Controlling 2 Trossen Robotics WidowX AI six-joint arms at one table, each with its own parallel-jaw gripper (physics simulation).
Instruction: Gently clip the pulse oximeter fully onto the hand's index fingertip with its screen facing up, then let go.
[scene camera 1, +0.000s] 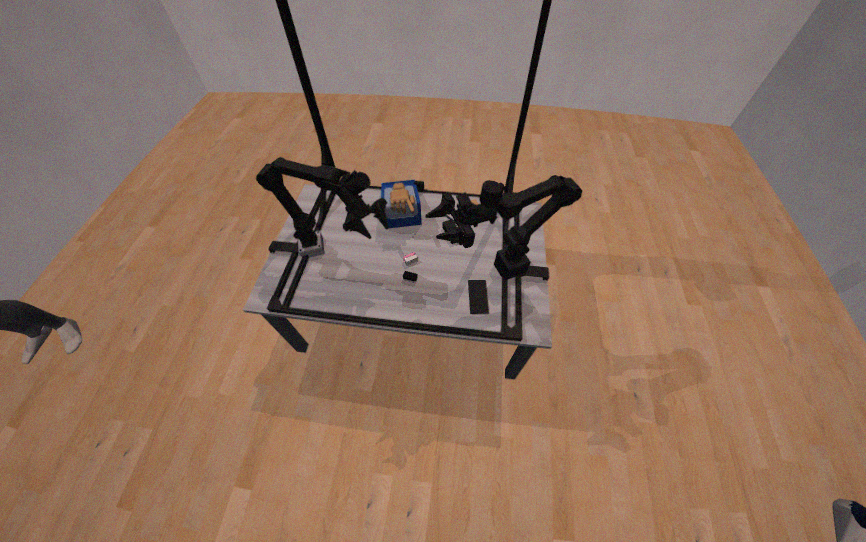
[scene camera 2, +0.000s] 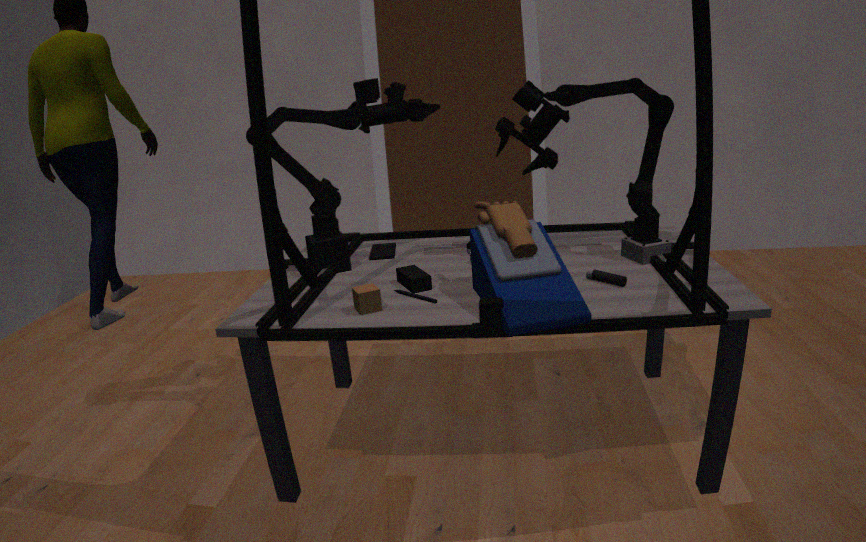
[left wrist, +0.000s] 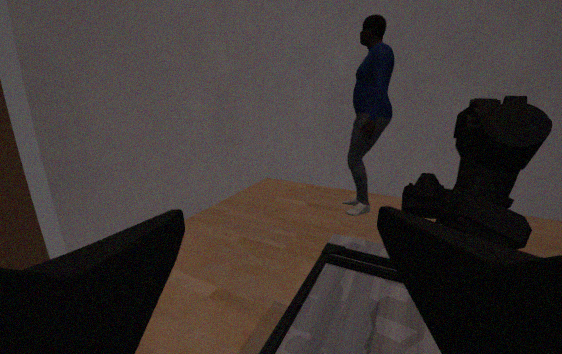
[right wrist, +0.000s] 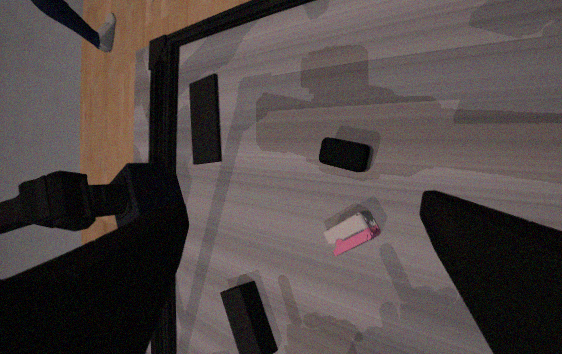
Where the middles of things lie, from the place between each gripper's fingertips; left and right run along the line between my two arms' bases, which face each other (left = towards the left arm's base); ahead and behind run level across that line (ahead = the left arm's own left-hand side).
Scene:
Right now the black rounded box (right wrist: 353, 156) is 70 mm behind my left hand, 100 mm to the right of it and 400 mm below it. From my left hand the other things lie so: grey pad on blue base (scene camera 2: 539, 294) 480 mm behind, 220 mm to the right, 380 mm below; tan cube (scene camera 2: 367, 298) 490 mm behind, 120 mm to the left, 390 mm below; pulse oximeter (right wrist: 355, 230) 160 mm behind, 120 mm to the right, 400 mm below.
I see the black rounded box 230 mm below my right hand, 100 mm to the left of it and 20 mm ahead of it. From my right hand the other things lie so: grey pad on blue base: 390 mm behind, 210 mm below, 20 mm to the right; tan cube: 400 mm behind, 330 mm to the left, 220 mm below; pulse oximeter: 230 mm below, 90 mm to the left, 70 mm behind.

